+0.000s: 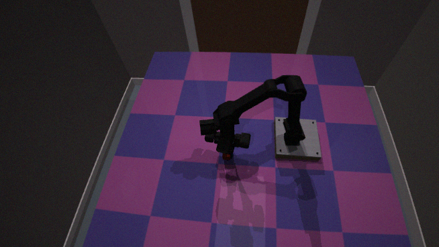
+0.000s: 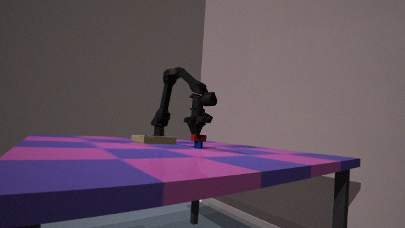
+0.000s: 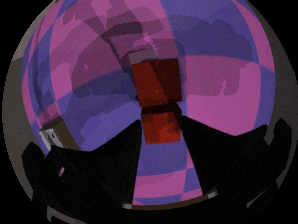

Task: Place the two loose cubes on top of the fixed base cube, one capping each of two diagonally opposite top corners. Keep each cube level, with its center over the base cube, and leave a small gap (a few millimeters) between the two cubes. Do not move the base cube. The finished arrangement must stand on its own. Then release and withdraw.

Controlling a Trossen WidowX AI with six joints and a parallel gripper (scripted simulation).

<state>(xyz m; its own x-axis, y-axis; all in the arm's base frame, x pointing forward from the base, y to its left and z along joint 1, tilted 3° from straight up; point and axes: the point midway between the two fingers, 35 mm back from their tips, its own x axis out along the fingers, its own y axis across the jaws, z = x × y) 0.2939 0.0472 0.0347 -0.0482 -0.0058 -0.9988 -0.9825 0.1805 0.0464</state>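
My gripper tip is now 40 mm above the blue base cube and 20 mm to the right of it.
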